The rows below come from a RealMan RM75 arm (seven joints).
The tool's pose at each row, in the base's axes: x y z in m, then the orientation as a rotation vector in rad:
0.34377, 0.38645, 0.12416, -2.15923, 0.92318, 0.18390
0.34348, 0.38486, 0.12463, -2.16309, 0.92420, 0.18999
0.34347, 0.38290, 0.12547, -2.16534, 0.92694, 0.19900
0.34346, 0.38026, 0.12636, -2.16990, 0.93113, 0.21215
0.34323, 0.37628, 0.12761, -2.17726, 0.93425, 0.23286
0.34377, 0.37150, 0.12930, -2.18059, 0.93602, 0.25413
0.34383, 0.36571, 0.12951, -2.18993, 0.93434, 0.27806
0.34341, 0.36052, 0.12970, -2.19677, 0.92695, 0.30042
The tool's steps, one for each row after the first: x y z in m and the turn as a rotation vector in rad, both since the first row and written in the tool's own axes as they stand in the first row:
0.00049, 0.00062, -0.00149, -0.00566, -0.00230, 0.00165
0.00124, 0.00100, -0.00345, -0.01123, -0.00626, 0.00574
0.00235, 0.00165, -0.00592, -0.02054, -0.01153, 0.01154
0.00390, 0.00282, -0.00961, -0.03476, -0.02110, 0.01823
0.00629, 0.00358, -0.01406, -0.04545, -0.03276, 0.02511
0.00948, 0.00599, -0.01825, -0.06181, -0.04549, 0.02902
0.01199, 0.00846, -0.02209, -0.07444, -0.06025, 0.02920

